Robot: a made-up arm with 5 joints.
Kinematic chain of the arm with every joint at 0, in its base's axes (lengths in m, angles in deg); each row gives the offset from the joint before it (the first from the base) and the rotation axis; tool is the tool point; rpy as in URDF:
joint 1: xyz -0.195 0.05 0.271 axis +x
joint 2: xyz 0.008 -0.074 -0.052 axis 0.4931 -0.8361 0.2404
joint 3: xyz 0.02 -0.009 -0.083 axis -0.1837 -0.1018 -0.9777
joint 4: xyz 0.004 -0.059 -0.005 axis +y
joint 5: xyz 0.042 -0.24 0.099 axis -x
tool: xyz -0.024 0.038 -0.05 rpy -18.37 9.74 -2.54
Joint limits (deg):
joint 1: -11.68..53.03
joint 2: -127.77..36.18
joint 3: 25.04..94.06
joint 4: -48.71..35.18
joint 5: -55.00..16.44
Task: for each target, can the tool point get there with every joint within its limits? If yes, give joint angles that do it. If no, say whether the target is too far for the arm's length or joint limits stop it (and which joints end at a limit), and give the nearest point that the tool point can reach.
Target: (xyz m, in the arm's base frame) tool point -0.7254 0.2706 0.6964
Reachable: no: too far | nearest point -0.3671 0.0669 0.3921 | short by 0.512 m
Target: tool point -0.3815 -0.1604 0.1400
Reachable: yes | joints -6.21 21.67 66.76 -21.26 10.25
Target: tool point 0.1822 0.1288 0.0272
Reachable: no: joint limits stop it (at a limit: joint 1, joint 2, joint 3, joint 4) | nearest point -0.1461 -0.0147 -0.0617 | short by 0.369 m
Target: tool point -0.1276 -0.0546 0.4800
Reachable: yes | joints -4.19 -109.47 34.46 -17.30 9.81
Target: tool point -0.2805 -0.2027 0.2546
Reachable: yes | joints 39.88 -62.69 33.56 -39.90 3.97
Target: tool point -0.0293 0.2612 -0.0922
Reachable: no: joint limits stop it (at a limit: joint 1, joint 2, joint 3, joint 4, joint 5) | nearest point -0.1542 0.0055 -0.0995 | short by 0.285 m
